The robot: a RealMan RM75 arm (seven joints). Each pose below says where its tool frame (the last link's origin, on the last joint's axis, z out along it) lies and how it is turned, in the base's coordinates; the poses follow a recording.
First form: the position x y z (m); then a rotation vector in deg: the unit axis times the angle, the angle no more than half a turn.
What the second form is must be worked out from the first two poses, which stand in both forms.
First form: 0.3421, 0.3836, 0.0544, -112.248, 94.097, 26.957
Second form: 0.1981, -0.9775, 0.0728, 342.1; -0.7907, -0.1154, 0.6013, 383.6; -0.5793, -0.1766, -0.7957, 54.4; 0, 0, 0, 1
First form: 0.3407, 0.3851, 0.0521, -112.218, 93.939, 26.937
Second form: 0.1998, -0.9771, 0.0737, 340.7; -0.7895, -0.1160, 0.6026, 385.1; -0.5803, -0.1786, -0.7946, 52.1; 0, 0, 0, 1
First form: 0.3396, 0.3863, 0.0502, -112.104, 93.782, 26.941
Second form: 0.2010, -0.9767, 0.0751, 339.6; -0.7879, -0.1156, 0.6048, 386.3; -0.5820, -0.1807, -0.7928, 50.2; 0, 0, 0, 1
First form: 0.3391, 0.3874, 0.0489, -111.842, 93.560, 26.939
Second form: 0.2022, -0.9762, 0.0781, 339.1; -0.7852, -0.1139, 0.6087, 387.4; -0.5853, -0.1844, -0.7896, 48.9; 0, 0, 0, 1
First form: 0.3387, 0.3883, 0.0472, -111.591, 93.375, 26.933
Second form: 0.2030, -0.9758, 0.0810, 338.7; -0.7828, -0.1121, 0.6121, 388.3; -0.5882, -0.1877, -0.7866, 47.2; 0, 0, 0, 1
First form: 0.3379, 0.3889, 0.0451, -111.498, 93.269, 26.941
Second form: 0.2037, -0.9756, 0.0820, 337.9; -0.7816, -0.1116, 0.6137, 388.9; -0.5896, -0.1891, -0.7852, 45.1; 0, 0, 0, 1
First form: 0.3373, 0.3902, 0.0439, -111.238, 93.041, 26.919
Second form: 0.2051, -0.9750, 0.0852, 337.3; -0.7789, -0.1099, 0.6175, 390.2; -0.5927, -0.1930, -0.7820, 43.9; 0, 0, 0, 1
